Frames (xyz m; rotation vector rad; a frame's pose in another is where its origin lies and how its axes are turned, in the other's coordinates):
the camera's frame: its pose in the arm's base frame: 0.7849 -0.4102 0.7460 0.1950 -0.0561 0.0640
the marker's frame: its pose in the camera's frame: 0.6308 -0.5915 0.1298 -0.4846 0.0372 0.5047
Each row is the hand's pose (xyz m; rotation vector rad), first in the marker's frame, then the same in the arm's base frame.
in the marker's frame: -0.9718 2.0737 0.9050 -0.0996 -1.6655 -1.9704
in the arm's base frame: -0.5633 0.4253 1.0217 0.2992 -1.7993 -1.3191
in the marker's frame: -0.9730 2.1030 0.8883 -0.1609 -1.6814 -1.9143
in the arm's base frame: -0.5764 0.4439 0.9967 0.2437 -1.8307 -1.2677
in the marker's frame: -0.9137 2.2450 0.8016 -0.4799 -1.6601 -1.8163
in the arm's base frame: -0.5837 0.5665 0.8698 -0.0557 -1.9058 -1.1993
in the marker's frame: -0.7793 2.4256 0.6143 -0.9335 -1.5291 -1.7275
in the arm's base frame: -0.5306 0.7329 0.6348 -0.5105 -1.9221 -1.1686
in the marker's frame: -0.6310 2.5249 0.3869 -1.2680 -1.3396 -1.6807
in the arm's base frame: -0.4185 0.8304 0.3868 -0.8743 -1.8474 -1.1798
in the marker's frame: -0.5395 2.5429 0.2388 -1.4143 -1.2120 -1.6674
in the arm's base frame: -0.3263 0.8535 0.2398 -1.0462 -1.7726 -1.1977
